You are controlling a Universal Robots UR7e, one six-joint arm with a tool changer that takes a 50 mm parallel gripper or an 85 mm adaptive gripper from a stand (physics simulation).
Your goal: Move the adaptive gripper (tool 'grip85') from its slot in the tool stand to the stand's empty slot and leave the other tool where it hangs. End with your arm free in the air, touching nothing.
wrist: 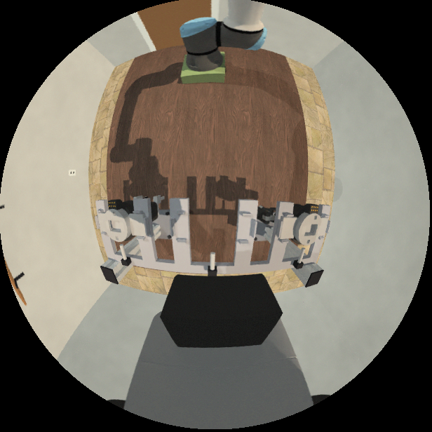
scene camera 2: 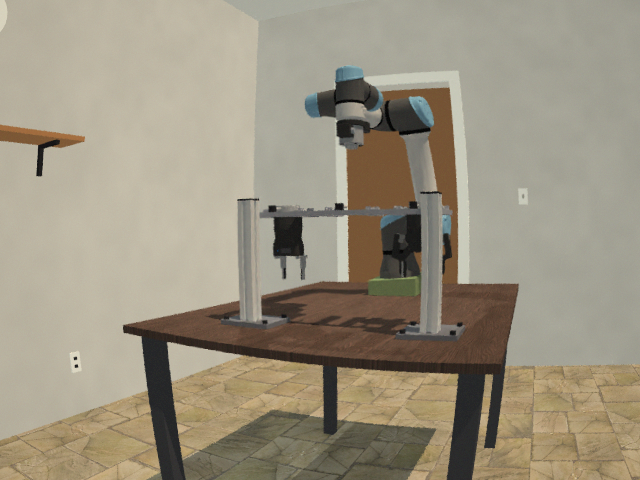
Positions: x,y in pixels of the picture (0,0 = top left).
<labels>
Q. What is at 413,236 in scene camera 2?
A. An adaptive gripper.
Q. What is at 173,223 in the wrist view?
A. A tool stand.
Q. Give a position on an adaptive gripper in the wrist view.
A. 304,227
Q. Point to a black parallel gripper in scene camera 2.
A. At 288,230
</labels>
